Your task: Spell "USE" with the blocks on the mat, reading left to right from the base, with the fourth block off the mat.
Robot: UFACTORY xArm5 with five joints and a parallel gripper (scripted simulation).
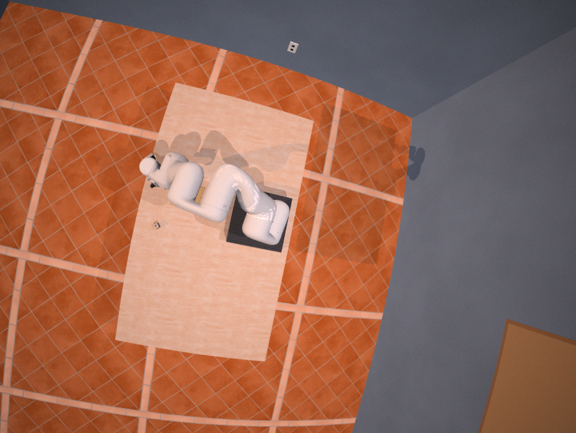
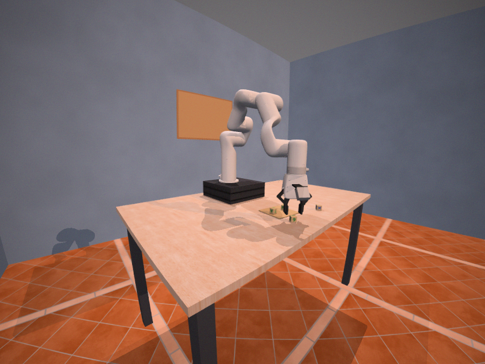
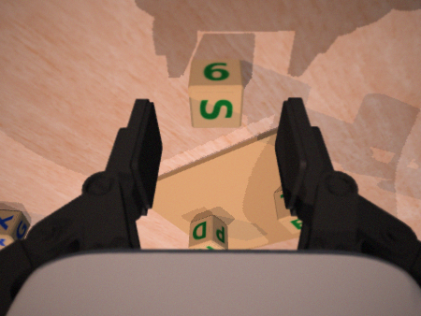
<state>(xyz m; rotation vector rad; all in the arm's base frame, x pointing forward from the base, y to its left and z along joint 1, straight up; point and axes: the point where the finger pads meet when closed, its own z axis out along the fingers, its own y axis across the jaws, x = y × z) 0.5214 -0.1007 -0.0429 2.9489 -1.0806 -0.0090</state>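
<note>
The S block is 4 cm below my hand. From my hand the other things lie so: E block: 12 cm behind, 2 cm to the left, 3 cm below; then tan mat: 11 cm behind, 6 cm to the left, 5 cm below; then U block: 11 cm behind, 10 cm to the left, 3 cm below.
</note>
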